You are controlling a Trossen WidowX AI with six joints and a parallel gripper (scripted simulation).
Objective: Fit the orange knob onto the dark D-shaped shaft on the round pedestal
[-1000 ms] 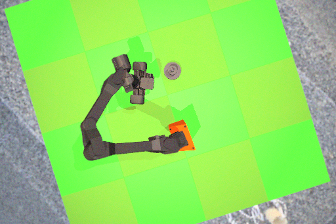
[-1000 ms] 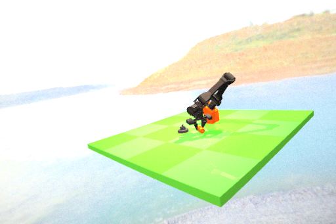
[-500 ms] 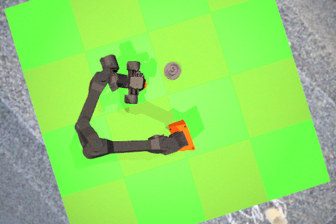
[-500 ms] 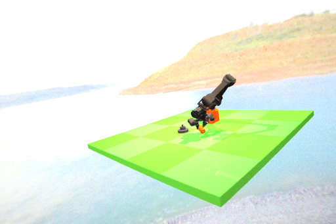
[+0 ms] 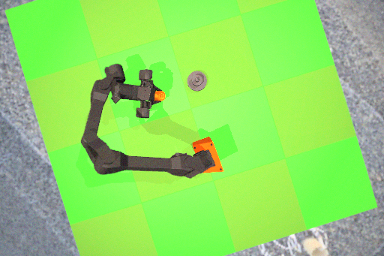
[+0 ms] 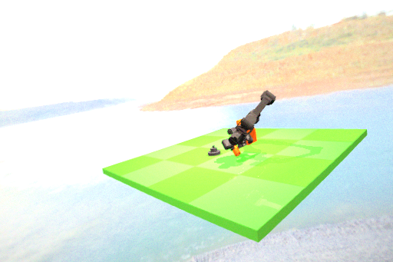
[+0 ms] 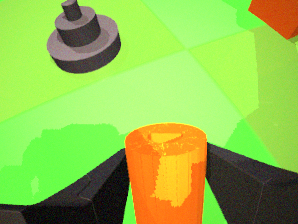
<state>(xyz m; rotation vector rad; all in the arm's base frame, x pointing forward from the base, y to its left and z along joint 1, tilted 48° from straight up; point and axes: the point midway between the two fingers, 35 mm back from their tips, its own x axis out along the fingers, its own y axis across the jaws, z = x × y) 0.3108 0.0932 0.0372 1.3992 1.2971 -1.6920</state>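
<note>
Right now my gripper tip is 16 cm to the left of the round grey pedestal and 1 cm above it. From my gripper tip the other things lie so: orange knob: 2 cm to the left, 1 cm ahead.
</note>
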